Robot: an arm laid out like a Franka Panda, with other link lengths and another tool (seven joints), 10 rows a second.
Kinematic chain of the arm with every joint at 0, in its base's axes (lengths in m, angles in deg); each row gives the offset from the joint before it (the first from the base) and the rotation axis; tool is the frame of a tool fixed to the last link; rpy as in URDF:
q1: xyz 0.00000 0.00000 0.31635 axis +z
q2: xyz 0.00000 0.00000 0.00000 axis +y
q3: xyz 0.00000 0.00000 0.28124 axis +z
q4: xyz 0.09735 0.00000 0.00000 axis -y
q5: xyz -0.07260 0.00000 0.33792 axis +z
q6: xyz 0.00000 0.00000 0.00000 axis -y
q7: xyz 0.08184 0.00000 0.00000 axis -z
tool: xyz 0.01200 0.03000 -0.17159 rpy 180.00 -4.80 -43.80
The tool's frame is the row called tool.
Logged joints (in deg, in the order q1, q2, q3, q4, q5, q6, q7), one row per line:
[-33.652, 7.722, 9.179, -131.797, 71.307, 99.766, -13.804]
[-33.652, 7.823, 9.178, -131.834, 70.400, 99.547, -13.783]
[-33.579, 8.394, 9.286, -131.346, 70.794, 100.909, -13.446]
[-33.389, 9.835, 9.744, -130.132, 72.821, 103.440, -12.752]
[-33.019, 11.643, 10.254, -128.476, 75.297, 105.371, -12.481]
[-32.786, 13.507, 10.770, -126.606, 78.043, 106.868, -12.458]
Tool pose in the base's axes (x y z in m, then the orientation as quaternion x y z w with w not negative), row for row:
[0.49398, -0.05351, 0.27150, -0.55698, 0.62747, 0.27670, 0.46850]
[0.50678, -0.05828, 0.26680, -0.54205, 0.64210, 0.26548, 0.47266]
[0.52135, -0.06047, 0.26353, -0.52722, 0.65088, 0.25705, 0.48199]
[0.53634, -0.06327, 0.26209, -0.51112, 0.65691, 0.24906, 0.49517]
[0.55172, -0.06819, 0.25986, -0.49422, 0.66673, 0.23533, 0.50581]
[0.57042, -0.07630, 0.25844, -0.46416, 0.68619, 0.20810, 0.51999]
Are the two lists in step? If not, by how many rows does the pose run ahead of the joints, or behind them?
The pose runs 2 rows ahead of the joints: the pose in row i belongs to the joints in row i + 2.
